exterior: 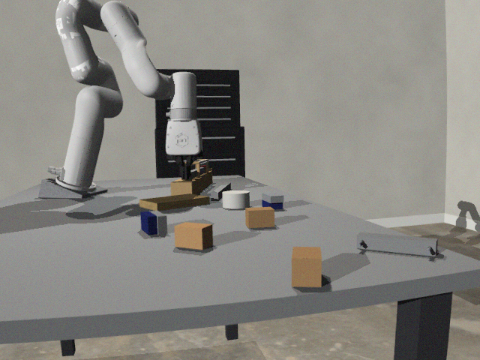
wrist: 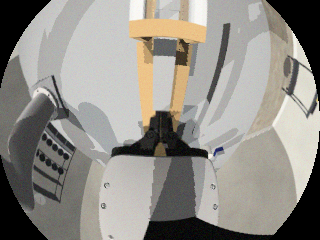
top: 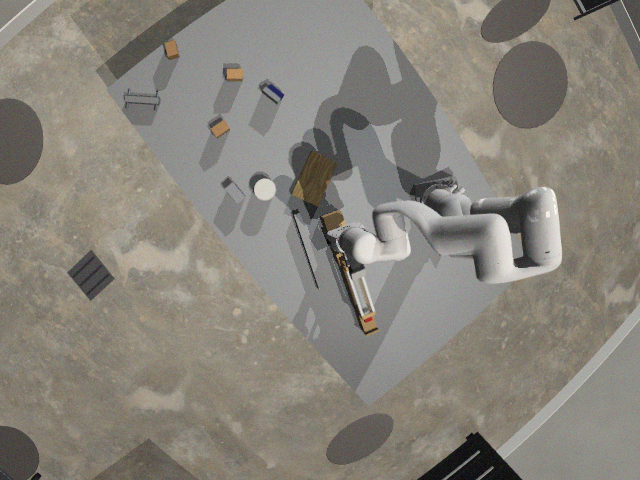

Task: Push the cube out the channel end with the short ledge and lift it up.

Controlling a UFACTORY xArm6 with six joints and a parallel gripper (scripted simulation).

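Now: hand 27 cm to the right of the red cube, 13 cm short of it and 1 cm above it. Also, from my hand: wooden slab (16 cm to the right, 7 cm behind, 6 cm below); blue-and-grey block (44 cm to the right, 16 cm behind, 5 cm below); channel (17 cm to the left, 8 cm ahead, 1 cm below).
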